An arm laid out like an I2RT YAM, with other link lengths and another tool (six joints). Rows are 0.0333 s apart.
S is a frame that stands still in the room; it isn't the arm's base.
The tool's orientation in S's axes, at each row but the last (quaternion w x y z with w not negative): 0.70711 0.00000 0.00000 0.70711; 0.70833 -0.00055 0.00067 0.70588; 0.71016 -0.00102 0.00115 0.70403; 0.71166 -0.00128 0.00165 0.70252; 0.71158 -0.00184 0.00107 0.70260; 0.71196 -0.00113 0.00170 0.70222; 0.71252 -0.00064 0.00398 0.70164; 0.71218 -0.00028 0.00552 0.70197; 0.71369 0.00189 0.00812 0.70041; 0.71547 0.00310 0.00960 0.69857; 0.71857 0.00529 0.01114 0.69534; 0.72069 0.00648 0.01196 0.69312
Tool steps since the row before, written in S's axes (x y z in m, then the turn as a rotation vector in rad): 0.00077 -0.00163 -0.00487 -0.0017 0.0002 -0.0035; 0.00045 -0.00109 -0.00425 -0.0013 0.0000 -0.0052; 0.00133 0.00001 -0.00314 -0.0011 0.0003 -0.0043; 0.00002 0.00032 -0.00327 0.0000 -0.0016 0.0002; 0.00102 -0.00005 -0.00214 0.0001 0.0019 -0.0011; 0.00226 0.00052 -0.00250 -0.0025 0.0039 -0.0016; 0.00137 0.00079 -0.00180 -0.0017 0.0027 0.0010; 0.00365 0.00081 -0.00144 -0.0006 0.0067 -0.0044; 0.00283 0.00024 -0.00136 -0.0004 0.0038 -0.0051; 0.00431 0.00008 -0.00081 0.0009 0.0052 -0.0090; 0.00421 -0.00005 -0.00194 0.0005 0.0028 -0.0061; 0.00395 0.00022 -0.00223 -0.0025 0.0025 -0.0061
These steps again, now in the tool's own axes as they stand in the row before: -0.00163 -0.00077 -0.00487 0.0002 0.0017 -0.0035; -0.00108 -0.00045 -0.00425 0.0000 0.0013 -0.0052; 0.00003 -0.00133 -0.00314 0.0003 0.0011 -0.0043; 0.00033 -0.00002 -0.00327 -0.0016 0.0000 0.0002; -0.00003 -0.00102 -0.00214 0.0019 -0.0001 -0.0011; 0.00056 -0.00225 -0.00250 0.0039 0.0026 -0.0016; 0.00082 -0.00137 -0.00179 0.0027 0.0017 0.0010; 0.00087 -0.00365 -0.00141 0.0067 0.0007 -0.0043; 0.00031 -0.00284 -0.00132 0.0038 0.0004 -0.0051; 0.00019 -0.00432 -0.00073 0.0053 -0.0009 -0.0089; 0.00010 -0.00425 -0.00184 0.0029 -0.0005 -0.0061; 0.00039 -0.00399 -0.00212 0.0025 0.0024 -0.0061
